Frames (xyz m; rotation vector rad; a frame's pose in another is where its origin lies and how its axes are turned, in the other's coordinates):
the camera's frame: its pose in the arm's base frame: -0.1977 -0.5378 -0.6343 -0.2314 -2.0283 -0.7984
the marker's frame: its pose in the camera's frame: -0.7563 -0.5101 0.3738 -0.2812 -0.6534 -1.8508
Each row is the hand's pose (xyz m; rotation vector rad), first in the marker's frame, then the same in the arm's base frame.
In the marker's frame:
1: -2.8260 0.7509 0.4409 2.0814 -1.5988 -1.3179
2: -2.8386 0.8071 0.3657 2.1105 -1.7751 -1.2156
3: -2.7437 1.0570 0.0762 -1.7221 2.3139 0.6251
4: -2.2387 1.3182 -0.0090 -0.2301 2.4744 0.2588
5: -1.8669 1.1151 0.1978 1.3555 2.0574 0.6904
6: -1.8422 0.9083 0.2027 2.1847 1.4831 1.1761
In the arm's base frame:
1: 0.3655 0.4493 1.0791 0.3657 0.3254 -0.4776
2: 0.3431 0.3729 1.1304 0.5114 0.2884 -0.4551
3: 0.1593 0.0375 1.2255 1.1123 0.0247 -0.2409
4: -0.2827 -0.2087 0.9526 1.5598 -0.9529 0.3530
5: -0.3431 -0.0783 0.5036 0.8242 -2.0507 1.0947
6: -0.1826 -0.0517 0.3735 -0.1765 -2.3451 1.4430

